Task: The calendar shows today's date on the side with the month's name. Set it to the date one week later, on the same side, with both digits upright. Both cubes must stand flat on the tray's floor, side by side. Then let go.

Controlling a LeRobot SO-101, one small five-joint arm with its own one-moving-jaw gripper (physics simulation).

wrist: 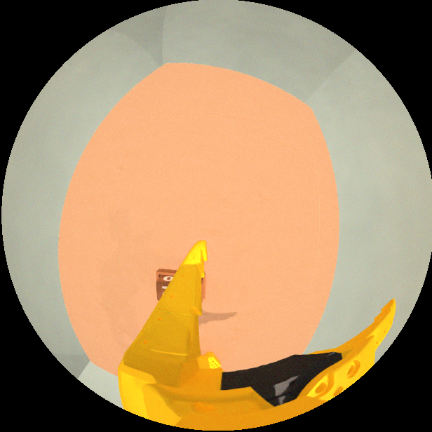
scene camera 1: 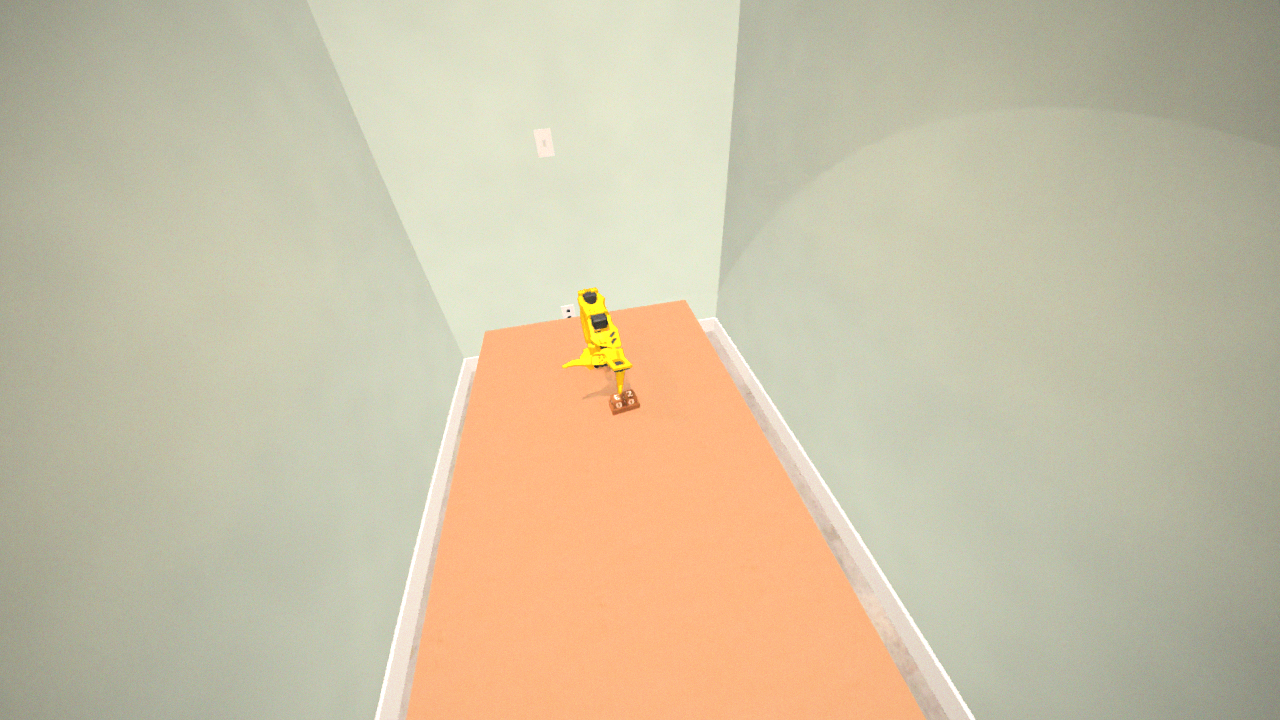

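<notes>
The small brown calendar tray [scene camera 1: 624, 410] [wrist: 160, 291] stands on the table. In the scene view it holds two cubes side by side, a left cube [scene camera 1: 617, 399] and a right cube [scene camera 1: 630, 396]. Pale digits show on them; the right cube's upper face seems to show a 2, the others are too small to read surely. In the wrist view a pale round digit and part of some pale lettering show left of the fixed jaw, which hides most of the calendar. My gripper [scene camera 1: 591, 379] [wrist: 298, 271] is wide open and empty, its fixed jaw's tip over or close behind the calendar.
The orange table top [scene camera 1: 617, 555] [wrist: 220, 165] stretches around the calendar. Its far edge lies behind the yellow arm [scene camera 1: 597, 326], near a wall with an outlet [scene camera 1: 568, 311]. Walls stand beyond the table's sides. The jaw's shadow falls on the table beside the tray.
</notes>
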